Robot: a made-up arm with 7 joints. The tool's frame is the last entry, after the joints.
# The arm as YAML. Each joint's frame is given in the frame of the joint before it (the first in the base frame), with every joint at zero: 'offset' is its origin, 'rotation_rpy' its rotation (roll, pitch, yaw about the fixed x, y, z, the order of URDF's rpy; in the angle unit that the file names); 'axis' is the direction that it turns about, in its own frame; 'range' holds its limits. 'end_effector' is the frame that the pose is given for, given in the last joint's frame.
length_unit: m
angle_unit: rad
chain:
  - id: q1
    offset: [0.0, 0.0, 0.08]
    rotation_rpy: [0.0, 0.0, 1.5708]
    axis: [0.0, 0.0, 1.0]
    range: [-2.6, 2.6]
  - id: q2
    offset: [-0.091, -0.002, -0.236]
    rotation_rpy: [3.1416, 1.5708, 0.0]
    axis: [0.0, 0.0, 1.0]
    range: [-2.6, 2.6]
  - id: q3
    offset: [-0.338, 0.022, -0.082]
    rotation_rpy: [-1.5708, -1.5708, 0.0]
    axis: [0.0, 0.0, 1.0]
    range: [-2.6, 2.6]
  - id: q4
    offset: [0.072, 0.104, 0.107]
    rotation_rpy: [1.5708, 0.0, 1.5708]
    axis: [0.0, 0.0, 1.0]
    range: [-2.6, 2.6]
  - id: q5
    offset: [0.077, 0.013, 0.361]
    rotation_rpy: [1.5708, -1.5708, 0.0]
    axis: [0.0, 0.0, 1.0]
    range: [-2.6, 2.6]
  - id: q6
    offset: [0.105, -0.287, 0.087]
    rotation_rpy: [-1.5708, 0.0, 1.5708]
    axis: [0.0, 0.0, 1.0]
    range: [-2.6, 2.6]
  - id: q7
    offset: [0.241, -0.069, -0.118]
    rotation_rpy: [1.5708, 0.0, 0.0]
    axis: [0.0, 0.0, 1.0]
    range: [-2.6, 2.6]
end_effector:
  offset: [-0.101, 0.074, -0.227]
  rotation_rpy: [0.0, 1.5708, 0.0]
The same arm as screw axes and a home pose.
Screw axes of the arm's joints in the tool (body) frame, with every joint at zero. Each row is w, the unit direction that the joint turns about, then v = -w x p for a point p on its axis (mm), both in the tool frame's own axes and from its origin. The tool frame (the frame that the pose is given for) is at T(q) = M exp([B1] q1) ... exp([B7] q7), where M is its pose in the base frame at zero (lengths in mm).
B1 = (-0.000004, -0.000011, 1, 591.0, 215.0, 0.0)
B2 = (0.000007, -1, -0.000011, -10.0, 0.0, 213.0)
B3 = (1, 0.000007, 0.000004, 0.0, 328.0, -582.0)
B4 = (0.000007, -1, -0.000011, 224.0, 0.0, 84.0)
B5 = (-1, -0.000007, -0.000004, 0.0, -147.0, 149.0)
B6 = (-0.000007, 1, 0.000011, 140.0, 0.0, -158.0)
B7 = (-1, -0.000007, -0.000004, 0.0, -101.0, -74.0)
M: xyz 215.0 -591.0 -146.0 (mm) quaternion w x y z 1 -0.000006 0.000002 -0.000004
Joint limits (deg, base to tool): -148.97..148.97 -148.97..148.97 -148.97..148.97 -148.97..148.97 -148.97..148.97 -148.97..148.97 -148.97..148.97

